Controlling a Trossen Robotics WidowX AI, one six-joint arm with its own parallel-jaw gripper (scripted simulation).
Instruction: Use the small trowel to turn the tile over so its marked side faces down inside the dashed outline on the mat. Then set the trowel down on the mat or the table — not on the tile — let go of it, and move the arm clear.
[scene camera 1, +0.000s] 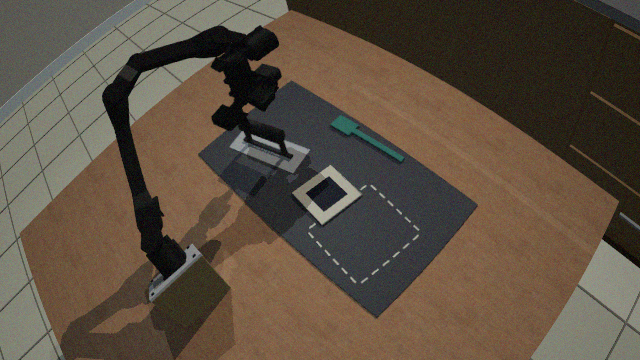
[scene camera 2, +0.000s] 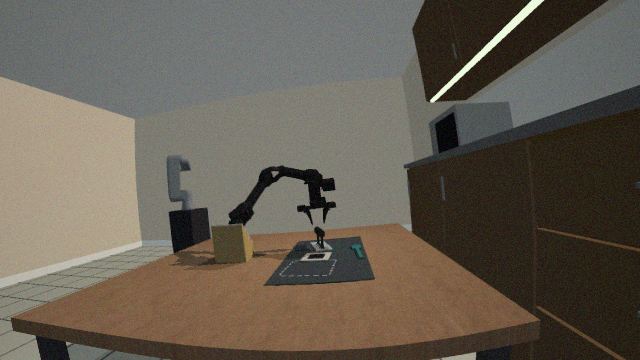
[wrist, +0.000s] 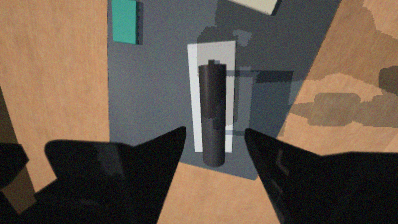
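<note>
I am holding nothing; my gripper (scene camera 1: 256, 119) is open and empty. The wrist view gives me a sight of the gripper (wrist: 214, 132) too.
</note>
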